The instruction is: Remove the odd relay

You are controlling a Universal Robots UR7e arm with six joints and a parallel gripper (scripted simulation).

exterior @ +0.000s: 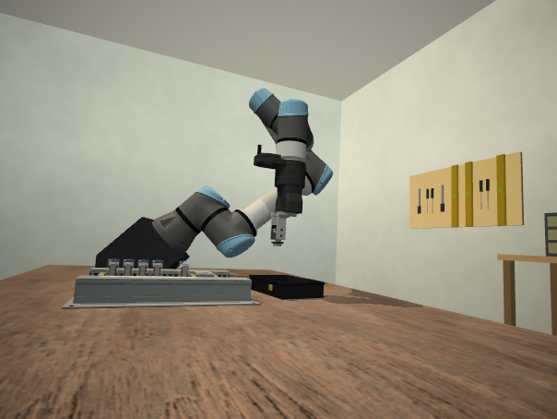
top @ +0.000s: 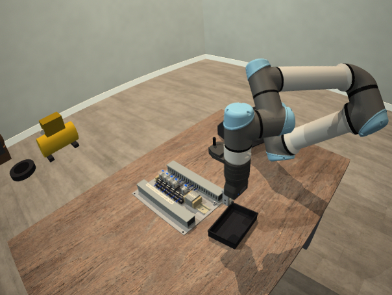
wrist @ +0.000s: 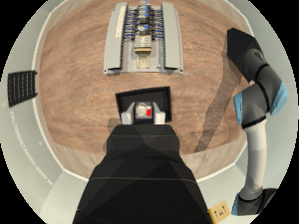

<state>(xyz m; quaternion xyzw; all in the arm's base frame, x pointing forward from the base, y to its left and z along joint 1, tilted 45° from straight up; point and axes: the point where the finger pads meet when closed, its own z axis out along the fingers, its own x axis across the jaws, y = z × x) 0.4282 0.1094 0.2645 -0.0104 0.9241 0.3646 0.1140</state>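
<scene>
My gripper is now 2 cm to the right of the black parts tray and 13 cm above it. From my hand the other things lie so: grey relay panel (3 cm ahead, 24 cm to the right, 12 cm below); red-button relay (1 cm below).
</scene>
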